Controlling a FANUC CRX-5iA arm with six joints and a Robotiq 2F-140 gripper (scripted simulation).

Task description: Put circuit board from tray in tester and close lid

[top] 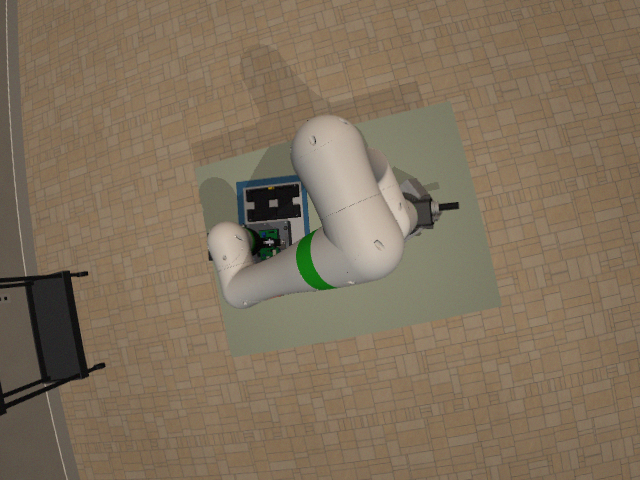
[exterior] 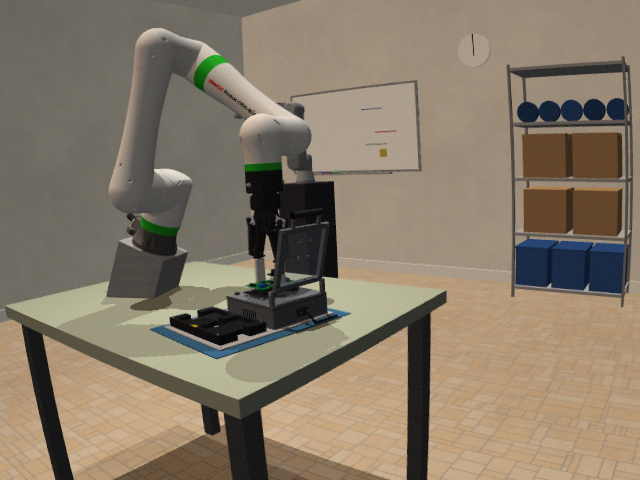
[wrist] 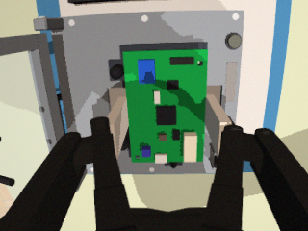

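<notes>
Now: the green circuit board 20 mm below my hand. The rest, counted from my hand: lid: 130 mm ahead, 80 mm above.
</notes>
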